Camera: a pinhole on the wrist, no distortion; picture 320 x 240 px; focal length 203.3 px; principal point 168.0 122.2 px. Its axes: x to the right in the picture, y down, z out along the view. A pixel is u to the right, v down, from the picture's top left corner.
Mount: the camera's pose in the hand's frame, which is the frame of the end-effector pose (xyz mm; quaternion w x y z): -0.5 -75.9 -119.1 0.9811 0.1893 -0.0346 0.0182
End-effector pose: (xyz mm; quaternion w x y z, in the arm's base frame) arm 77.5 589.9 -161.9 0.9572 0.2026 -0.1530 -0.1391
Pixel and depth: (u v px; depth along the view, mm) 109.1 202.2 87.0
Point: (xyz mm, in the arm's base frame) 41.6 542.4 -227.0
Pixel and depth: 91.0 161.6 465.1
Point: -264.0 394.8 4.7
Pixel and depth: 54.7 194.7 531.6
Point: -399.7 463.1 80.0
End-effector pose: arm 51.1 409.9 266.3 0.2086 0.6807 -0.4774 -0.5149
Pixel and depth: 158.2 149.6 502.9
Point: -195.2 629.3 -1.7
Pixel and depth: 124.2 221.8 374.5
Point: -190.6 589.1 175.5
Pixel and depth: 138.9 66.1 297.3
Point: 54.7 605.3 43.4
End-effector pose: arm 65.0 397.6 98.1 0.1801 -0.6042 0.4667 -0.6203
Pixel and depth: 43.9 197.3 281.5
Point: 288.3 534.1 27.9
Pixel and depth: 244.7 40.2 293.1
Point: 251.7 424.6 368.4
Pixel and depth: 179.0 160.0 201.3
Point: 180.5 428.9 174.7
